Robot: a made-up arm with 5 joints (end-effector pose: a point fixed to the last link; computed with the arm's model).
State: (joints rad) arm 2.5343 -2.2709 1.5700 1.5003 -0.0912
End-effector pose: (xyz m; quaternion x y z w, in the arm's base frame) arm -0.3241 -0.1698 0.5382 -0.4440 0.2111 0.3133 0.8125
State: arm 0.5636 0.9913 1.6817 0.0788 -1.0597
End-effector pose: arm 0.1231 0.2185 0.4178 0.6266 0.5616 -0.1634 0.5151
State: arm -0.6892 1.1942 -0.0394 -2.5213 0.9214
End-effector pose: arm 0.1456 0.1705 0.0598 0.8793 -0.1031 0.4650 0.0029
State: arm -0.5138 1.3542 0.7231 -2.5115 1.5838
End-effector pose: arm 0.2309 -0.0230 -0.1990 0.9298 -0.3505 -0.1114 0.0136
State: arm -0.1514 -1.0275 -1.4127 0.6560 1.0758
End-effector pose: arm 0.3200 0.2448 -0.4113 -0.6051 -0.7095 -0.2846 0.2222
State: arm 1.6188 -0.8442 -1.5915 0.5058 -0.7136
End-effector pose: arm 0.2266 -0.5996 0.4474 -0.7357 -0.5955 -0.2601 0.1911
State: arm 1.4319 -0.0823 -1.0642 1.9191 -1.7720
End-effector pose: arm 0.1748 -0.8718 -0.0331 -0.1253 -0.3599 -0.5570 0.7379
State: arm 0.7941 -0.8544 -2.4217 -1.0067 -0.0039
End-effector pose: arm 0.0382 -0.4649 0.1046 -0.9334 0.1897 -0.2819 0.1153
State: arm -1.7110 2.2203 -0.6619 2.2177 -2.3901
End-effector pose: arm -0.6800 -0.0798 0.5258 -0.0978 0.9791 -0.1780 0.0111
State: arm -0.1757 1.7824 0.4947 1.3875 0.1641
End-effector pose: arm 0.2077 0.3128 0.0855 -0.3699 0.6893 -0.4457 0.4353
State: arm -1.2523 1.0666 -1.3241 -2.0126 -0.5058
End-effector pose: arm -0.2191 0.1561 -0.1069 -0.1473 0.1107 0.9827 0.0209
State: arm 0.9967 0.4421 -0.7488 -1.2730 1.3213
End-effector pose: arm -0.1299 0.0621 0.0856 -0.1572 0.1696 0.5666 0.7909
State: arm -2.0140 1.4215 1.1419 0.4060 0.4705
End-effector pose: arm 0.3448 -0.1072 0.0640 0.6691 0.7001 0.1183 0.2195
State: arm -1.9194 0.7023 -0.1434 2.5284 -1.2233
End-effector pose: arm -0.0573 0.3516 0.6298 -0.3153 -0.8765 0.3600 0.0527
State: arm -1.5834 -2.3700 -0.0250 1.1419 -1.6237
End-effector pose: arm 0.3231 0.0354 0.7276 0.9045 -0.3720 -0.0725 0.1955
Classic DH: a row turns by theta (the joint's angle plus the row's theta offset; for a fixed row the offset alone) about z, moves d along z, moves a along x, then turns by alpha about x. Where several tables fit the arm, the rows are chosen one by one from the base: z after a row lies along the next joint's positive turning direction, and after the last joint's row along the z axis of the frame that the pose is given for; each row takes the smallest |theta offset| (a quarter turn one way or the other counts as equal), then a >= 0, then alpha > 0; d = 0 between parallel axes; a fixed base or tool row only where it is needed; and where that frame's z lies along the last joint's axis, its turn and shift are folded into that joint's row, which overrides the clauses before.
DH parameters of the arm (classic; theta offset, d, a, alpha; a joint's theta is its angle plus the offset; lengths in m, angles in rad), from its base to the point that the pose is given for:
base (fixed): -1.5708 0.1408 0 1.5708
joint 1: -1.5708 0.0087 0.1137 1.5708
joint 2: 0 -0.1161 0.0457 1.5708
joint 3: 1.5708 -0.0524 0.341 1.5708
joint 4: -1.5708 -0.0046 0.366 1.5708
joint 5: 0 -0.029 -0.2244 1.5708
tool (fixed): 3.1416 -0.0126 0 0

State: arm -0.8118 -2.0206 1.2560 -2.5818 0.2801
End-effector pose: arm -0.2116 0.0431 -0.0298 0.6176 0.6462 -0.4030 0.1963
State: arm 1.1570 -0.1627 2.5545 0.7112 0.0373
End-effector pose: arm -0.1807 -0.1378 0.6212 0.5894 0.2307 -0.2036 0.7470
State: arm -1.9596 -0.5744 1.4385 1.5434 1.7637
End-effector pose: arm -0.4266 -0.3414 -0.2627 0.5804 0.4041 -0.6524 0.2723
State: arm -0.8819 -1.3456 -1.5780 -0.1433 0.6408
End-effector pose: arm 0.3202 0.3371 -0.1237 -0.4346 -0.4233 -0.4176 0.6765
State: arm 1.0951 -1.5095 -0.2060 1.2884 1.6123
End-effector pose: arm -0.0524 0.0704 -0.5131 0.0683 0.9879 0.0914 0.1047
